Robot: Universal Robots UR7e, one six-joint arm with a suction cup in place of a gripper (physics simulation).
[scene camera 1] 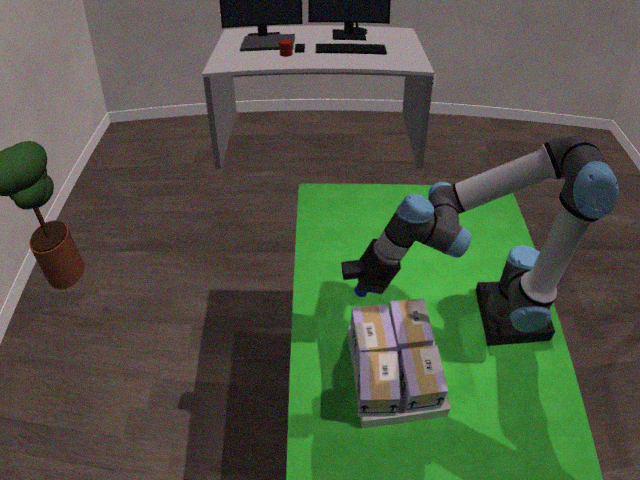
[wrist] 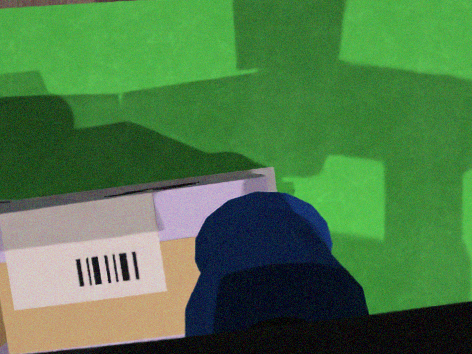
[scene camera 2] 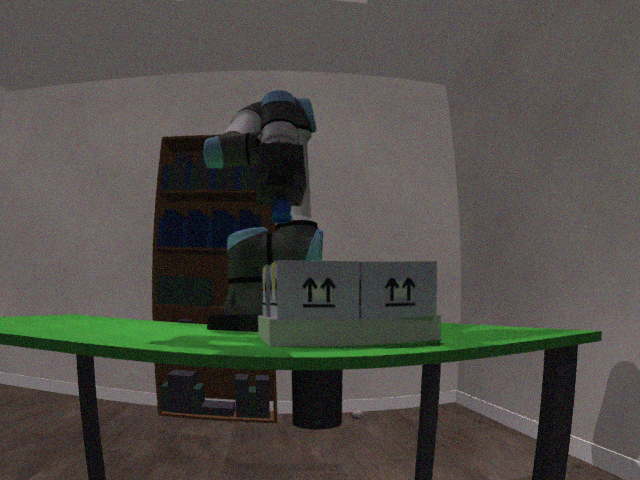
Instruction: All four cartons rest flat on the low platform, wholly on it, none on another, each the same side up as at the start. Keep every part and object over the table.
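Pixels of known places: hand, tool point: [scene camera 1: 360, 291] [wrist: 263, 253] [scene camera 2: 281, 218]; arm's base, link origin: [scene camera 1: 508, 307] [scene camera 2: 251, 314].
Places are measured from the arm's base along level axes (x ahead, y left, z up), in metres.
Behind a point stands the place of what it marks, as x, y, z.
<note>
Four purple and tan cartons stand upright, side by side in two rows, labels up: back left [scene camera 1: 379, 334] @[0.449, 0.111, 0.106], back right [scene camera 1: 405, 330] @[0.378, 0.107, 0.105], front left [scene camera 1: 371, 384] @[0.490, 0.262, 0.105] and front right [scene camera 1: 419, 387] @[0.373, 0.288, 0.105]. They sit on the low whitish platform [scene camera 1: 405, 417] @[0.397, 0.318, -0.006] [scene camera 2: 351, 331] @[0.513, 0.141, -0.018], none on another. The platform's back edge is hidden in scene view 1. Two cartons [scene camera 2: 318, 297] @[0.508, 0.084, 0.042] [scene camera 2: 398, 297] @[0.514, 0.228, 0.040] show upward arrows in scene view 2. My suction cup [scene camera 1: 360, 291] [scene camera 2: 281, 210] [wrist: 262, 227], blue, is open and holds nothing. It hangs above the cartons' back left end, apart from them. One carton [wrist: 180, 280] @[0.463, 0.062, 0.105] shows beside it in the wrist view.
The green table [scene camera 1: 330, 222] @[0.515, -0.486, -0.044] [scene camera 2: 103, 330] @[0.369, -0.348, -0.044] carries the platform and my arm's dark base [scene camera 1: 491, 330] @[0.087, 0.080, 0.006] at the right. A desk [scene camera 1: 320, 63] with two monitors and a potted plant [scene camera 1: 57, 258] stand off the table. A bookshelf [scene camera 2: 157, 268] stands behind the arm.
</note>
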